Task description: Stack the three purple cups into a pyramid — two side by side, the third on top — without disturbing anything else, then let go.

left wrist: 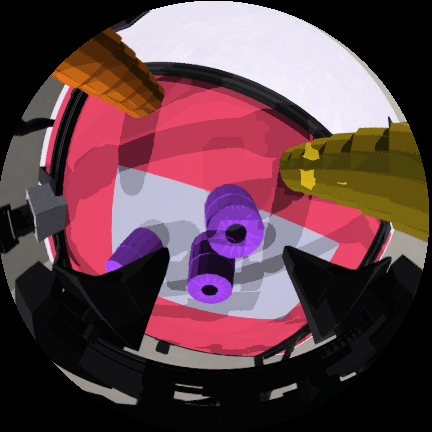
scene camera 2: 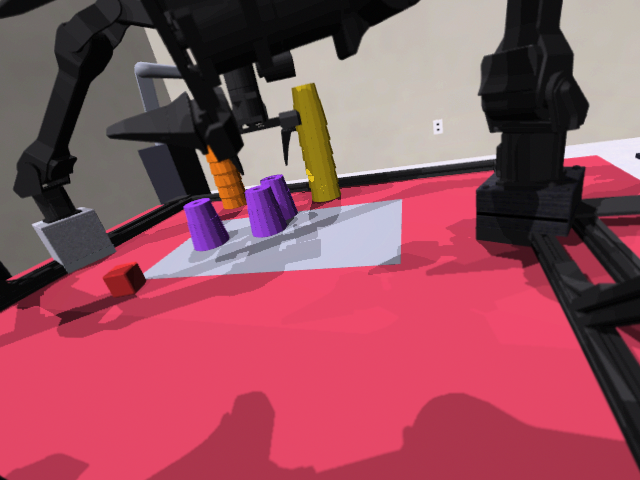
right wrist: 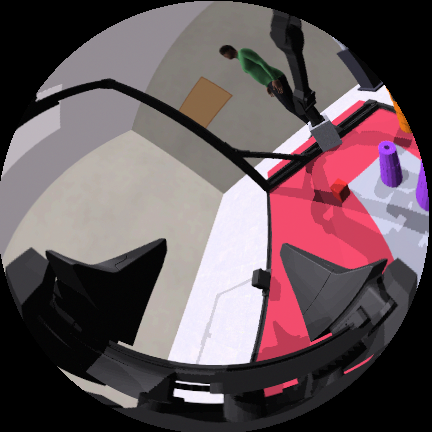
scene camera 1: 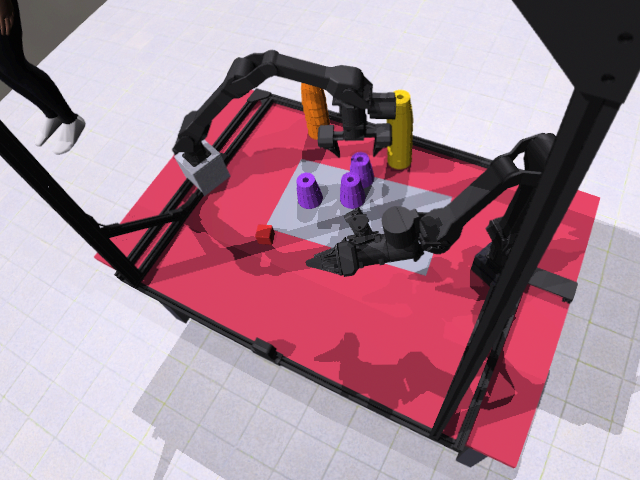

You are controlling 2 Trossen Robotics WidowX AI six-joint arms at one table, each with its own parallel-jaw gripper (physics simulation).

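Where they show: left gripper, fingertip midpoint: point(left wrist: 227, 253) point(scene camera 2: 265, 170) point(scene camera 1: 356, 156); right gripper, fingertip midpoint: point(scene camera 2: 61, 83) point(right wrist: 225, 247) point(scene camera 1: 310, 260); left arm's base, origin of the base link: point(left wrist: 30, 215) point(scene camera 2: 62, 216) point(right wrist: 317, 120) point(scene camera 1: 196, 154); right arm's base, origin of the base link: point(scene camera 2: 530, 177) point(scene camera 1: 504, 256).
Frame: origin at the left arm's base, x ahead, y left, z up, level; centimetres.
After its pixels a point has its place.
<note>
Three purple cups stand upside down on the grey mat point(scene camera 1: 281, 219) {x 28.5, y 5.5, z -10.6 cm} point(scene camera 2: 367, 237) {x 60.0, y 25.5, z -10.6 cm}: one at the left point(scene camera 1: 309, 192) {x 31.6, y 14.5, z -4.2 cm} point(scene camera 2: 205, 224) {x 31.9, y 14.4, z -5.7 cm} point(left wrist: 137, 247) {x 28.8, y 18.7, z -5.8 cm} point(right wrist: 390, 165) {x 31.9, y 14.9, z -4.8 cm}, one in the middle point(scene camera 1: 352, 192) {x 40.2, y 22.3, z -4.2 cm} point(scene camera 2: 264, 211) {x 40.5, y 22.1, z -5.7 cm} point(left wrist: 210, 270) {x 36.5, y 25.8, z -2.4 cm}, and one close behind it point(scene camera 1: 364, 167) {x 37.5, y 29.7, z -2.8 cm} point(scene camera 2: 284, 196) {x 38.0, y 30.1, z -5.8 cm} point(left wrist: 232, 220) {x 34.1, y 31.1, z -1.9 cm}. None is stacked. My left gripper point(scene camera 1: 357, 153) {x 35.0, y 29.4, z 0.1 cm} point(scene camera 2: 262, 166) {x 35.0, y 29.4, z 0.1 cm} point(left wrist: 227, 253) {x 35.0, y 29.4, z 0.1 cm} is open, fingers down, above the back cup. My right gripper point(scene camera 1: 316, 261) {x 57.2, y -4.5, z 16.1 cm} point(right wrist: 225, 247) {x 57.2, y -4.5, z 16.1 cm} is open and empty, pointing left above the mat's front edge.
A yellow stack point(scene camera 1: 400, 134) {x 40.8, y 40.3, z 3.9 cm} point(scene camera 2: 317, 149) point(left wrist: 350, 165) {x 36.0, y 40.1, z 2.3 cm} stands close beside the left gripper in the picture. An orange stack point(scene camera 1: 314, 113) {x 14.8, y 32.6, z 0.5 cm} point(scene camera 2: 227, 180) point(left wrist: 110, 75) {x 15.7, y 34.3, z 0.2 cm} stands behind the mat. A red cube point(scene camera 1: 264, 234) {x 31.2, y -1.9, z -6.6 cm} point(scene camera 2: 124, 279) {x 32.6, y -1.9, z -7.7 cm} point(right wrist: 340, 190) {x 32.2, y -0.8, z -6.8 cm} lies by the mat's left corner.
</note>
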